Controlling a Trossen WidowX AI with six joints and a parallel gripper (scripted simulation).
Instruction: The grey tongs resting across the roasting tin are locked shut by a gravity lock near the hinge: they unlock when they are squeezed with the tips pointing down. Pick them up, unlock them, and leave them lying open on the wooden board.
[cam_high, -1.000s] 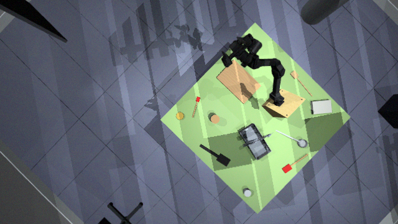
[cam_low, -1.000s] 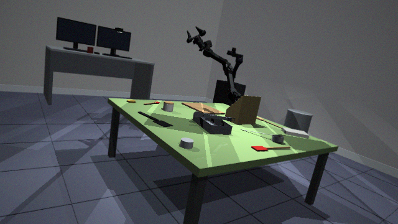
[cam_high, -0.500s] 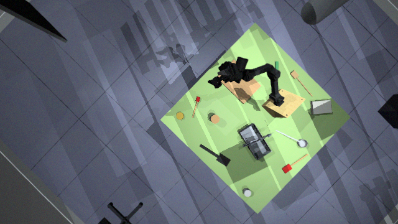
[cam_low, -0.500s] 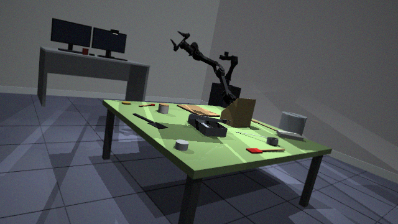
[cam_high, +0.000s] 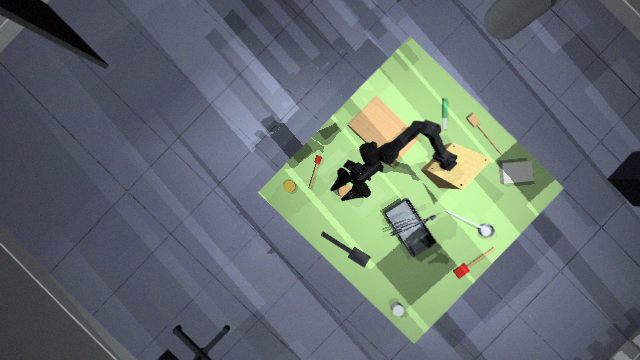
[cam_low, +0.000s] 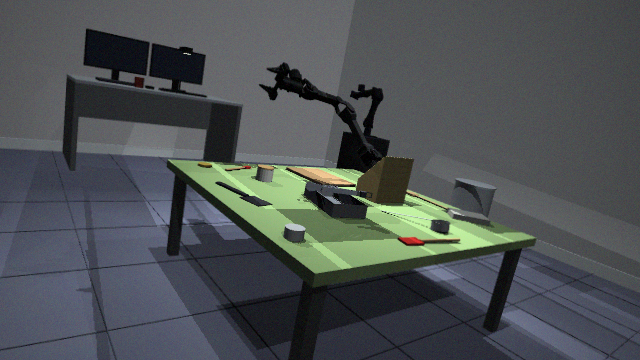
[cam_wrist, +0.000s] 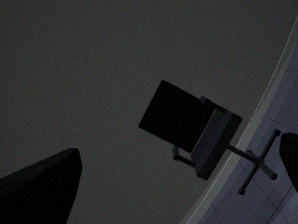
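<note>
The roasting tin is 480 mm to the left of my gripper tip, 460 mm below it and 170 mm behind it. The rest, counted from my gripper tip: black spatula (490 mm below, 320 mm to the left, 180 mm ahead); red-tipped stick (480 mm below, 150 mm to the right, 30 mm behind); cork-topped jar (460 mm below, 70 mm to the left, 60 mm behind).
</note>
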